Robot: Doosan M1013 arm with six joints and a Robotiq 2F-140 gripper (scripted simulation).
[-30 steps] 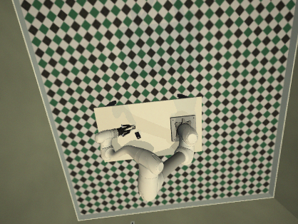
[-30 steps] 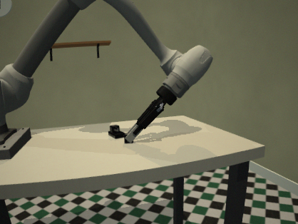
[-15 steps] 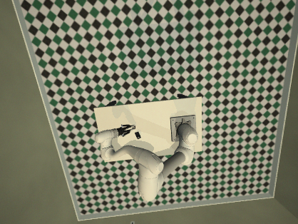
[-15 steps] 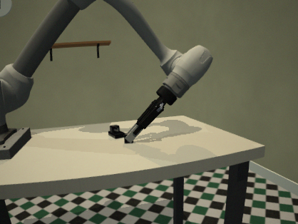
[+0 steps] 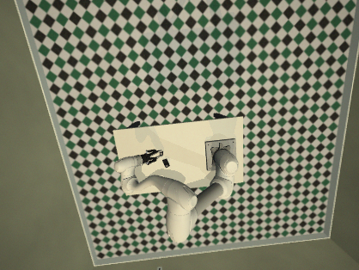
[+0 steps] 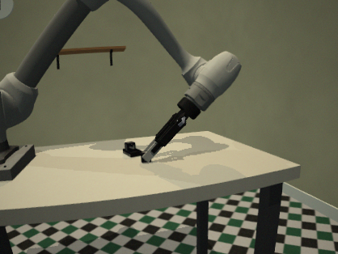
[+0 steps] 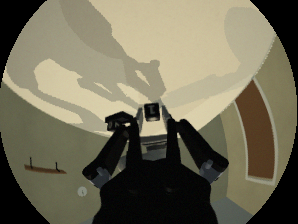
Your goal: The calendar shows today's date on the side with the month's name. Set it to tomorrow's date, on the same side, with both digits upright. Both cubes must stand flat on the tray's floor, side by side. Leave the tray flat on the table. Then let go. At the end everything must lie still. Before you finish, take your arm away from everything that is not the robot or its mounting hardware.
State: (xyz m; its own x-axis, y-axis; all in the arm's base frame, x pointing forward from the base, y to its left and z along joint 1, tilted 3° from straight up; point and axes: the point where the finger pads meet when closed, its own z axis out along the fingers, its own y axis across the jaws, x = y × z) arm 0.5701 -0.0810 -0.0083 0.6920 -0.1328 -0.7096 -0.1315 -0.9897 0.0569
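Now: the black calendar cube 2 cm behind my hand and 2 cm below it. From my hand the other things lie so: calendar tray (5 cm behind, 11 cm to the left, 3 cm below).
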